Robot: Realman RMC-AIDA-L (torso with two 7-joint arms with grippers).
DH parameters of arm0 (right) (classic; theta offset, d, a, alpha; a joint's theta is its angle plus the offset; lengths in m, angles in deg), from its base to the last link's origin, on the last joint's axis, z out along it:
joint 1: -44.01 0.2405 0 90
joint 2: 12.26 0 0 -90
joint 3: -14.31 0.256 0 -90
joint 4: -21.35 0 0 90
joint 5: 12.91 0.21 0 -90
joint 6: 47.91 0 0 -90
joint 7: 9.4 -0.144 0 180
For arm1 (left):
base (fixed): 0 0 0 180
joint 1: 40.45 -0.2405 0 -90
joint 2: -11.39 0 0 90
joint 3: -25.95 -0.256 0 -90
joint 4: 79.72 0 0 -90
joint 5: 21.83 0.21 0 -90
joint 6: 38.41 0 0 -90
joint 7: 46.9 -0.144 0 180
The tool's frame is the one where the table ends.
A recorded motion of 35 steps. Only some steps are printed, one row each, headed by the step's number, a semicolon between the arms.
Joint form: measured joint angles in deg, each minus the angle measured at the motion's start. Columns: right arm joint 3, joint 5, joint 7, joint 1, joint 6, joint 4, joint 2; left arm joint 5, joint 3, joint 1, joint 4, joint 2, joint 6, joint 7.
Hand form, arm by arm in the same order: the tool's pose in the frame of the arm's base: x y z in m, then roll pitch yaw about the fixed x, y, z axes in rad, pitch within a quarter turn. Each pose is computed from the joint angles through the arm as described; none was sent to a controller.
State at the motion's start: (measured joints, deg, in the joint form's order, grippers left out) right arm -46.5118 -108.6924 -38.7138 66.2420 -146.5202 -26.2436 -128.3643; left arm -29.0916 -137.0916 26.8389 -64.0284 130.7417 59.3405 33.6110
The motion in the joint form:
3: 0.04 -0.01 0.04 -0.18 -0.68 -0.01 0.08; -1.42 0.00 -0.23 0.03 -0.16 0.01 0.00
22: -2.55 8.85 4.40 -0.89 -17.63 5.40 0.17; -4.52 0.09 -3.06 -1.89 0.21 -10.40 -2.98
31: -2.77 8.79 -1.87 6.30 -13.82 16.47 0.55; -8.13 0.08 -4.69 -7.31 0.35 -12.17 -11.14
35: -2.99 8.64 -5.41 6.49 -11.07 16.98 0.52; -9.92 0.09 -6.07 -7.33 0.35 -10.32 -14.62
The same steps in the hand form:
3: 0.2343 0.2901 0.0137 -2.6801 0.3654 0.7170; -0.1069 0.3683 -0.0572 2.8102 -0.4635 0.4190
22: 0.2186 0.2467 0.0212 -2.5893 0.6685 0.9276; -0.1257 0.3824 -0.0694 2.9806 -0.5009 0.4265
31: 0.2096 0.2690 0.0015 -2.7267 0.7706 0.6941; -0.1180 0.3734 -0.0820 2.9998 -0.5941 0.3353
35: 0.2117 0.2743 -0.0031 -2.7823 0.7611 0.5835; -0.1217 0.3695 -0.0783 3.0191 -0.6429 0.2947

